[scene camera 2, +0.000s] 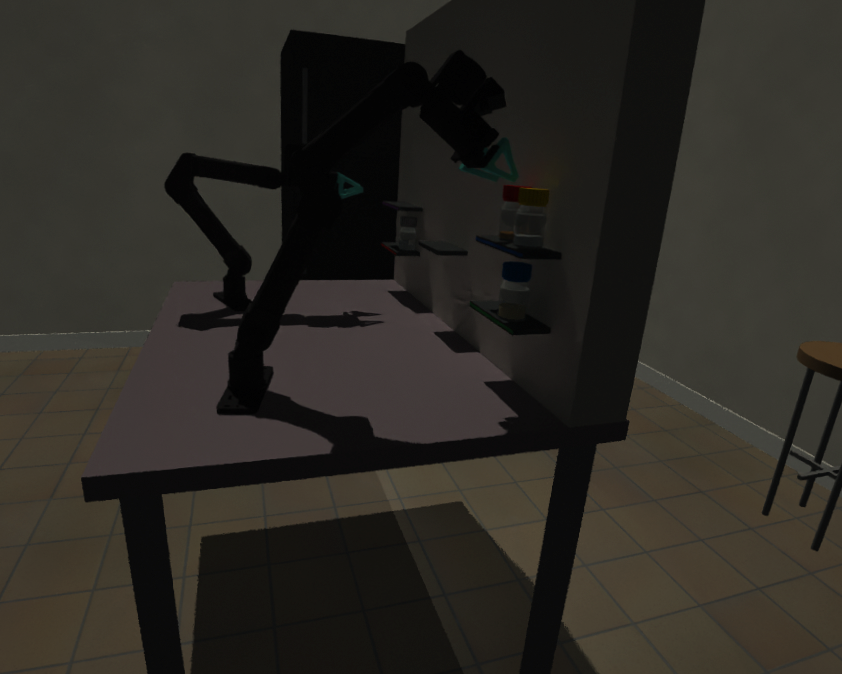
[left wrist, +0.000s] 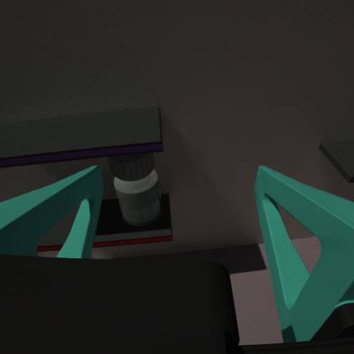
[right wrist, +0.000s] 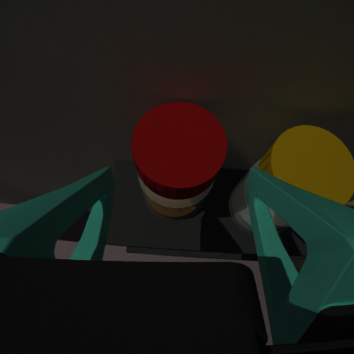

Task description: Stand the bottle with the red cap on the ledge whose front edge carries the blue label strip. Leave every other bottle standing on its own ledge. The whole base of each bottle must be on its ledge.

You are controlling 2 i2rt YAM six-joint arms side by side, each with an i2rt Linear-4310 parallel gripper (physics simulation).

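Places are measured from the left arm's base along level axes (x ahead, y left, z up), in millimetres.
Pixels of known places: left gripper, fingertip midpoint: (scene camera 2: 361, 188); right gripper, fingertip midpoint: (scene camera 2: 507, 179); left arm's base, origin of the base link: (scene camera 2: 235, 302); right arm's base, origin of the base link: (scene camera 2: 247, 390).
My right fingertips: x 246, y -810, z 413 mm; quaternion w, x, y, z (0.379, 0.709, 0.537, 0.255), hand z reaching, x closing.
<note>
For each thing: its top centre in the pictures, then the offset to it from my right fingertips. "pt": a spot on its surface instead.
- bottle with the red cap, middle of its top: (scene camera 2: 517, 186) 24 mm ahead, 8 mm right, 12 mm down
- bottle with a yellow cap, middle of its top: (scene camera 2: 534, 188) 11 mm back, 79 mm right, 12 mm down
- bottle with a dark cap, middle of its top: (scene camera 2: 408, 217) 265 mm ahead, 648 mm left, 152 mm down
- bottle with a blue cap, middle of its top: (scene camera 2: 517, 264) 19 mm back, 67 mm right, 152 mm down
- green-strip ledge, surface spot: (scene camera 2: 530, 326) pt 29 mm back, 125 mm right, 257 mm down
- purple-strip ledge, middle of its top: (scene camera 2: 401, 204) 280 mm ahead, 707 mm left, 117 mm down
The bottle with the red cap (scene camera 2: 509, 214) (right wrist: 179, 145) stands upright on the ledge with the blue label strip (scene camera 2: 498, 245) (right wrist: 122, 220). A bottle with a yellow cap (scene camera 2: 531, 217) (right wrist: 312, 162) stands on the same ledge beside it, to the right in the right wrist view. My right gripper (scene camera 2: 511, 172) (right wrist: 180, 177) is open and empty, above the red-capped bottle and apart from it. My left gripper (scene camera 2: 359, 188) (left wrist: 178, 176) is open and empty, well away from these bottles. A bottle with a dark cap (scene camera 2: 408, 229) (left wrist: 137, 192) stands on the red-strip ledge (scene camera 2: 390, 249) (left wrist: 162, 234).
A bottle with a blue cap (scene camera 2: 515, 289) stands on the green-strip ledge (scene camera 2: 530, 326) under the blue-strip ledge. A purple-strip ledge (scene camera 2: 403, 205) (left wrist: 85, 135) is above the dark-capped bottle. Another ledge (scene camera 2: 443, 247) (left wrist: 342, 156) sits between the two groups on the wall panel (scene camera 2: 596, 140).
</note>
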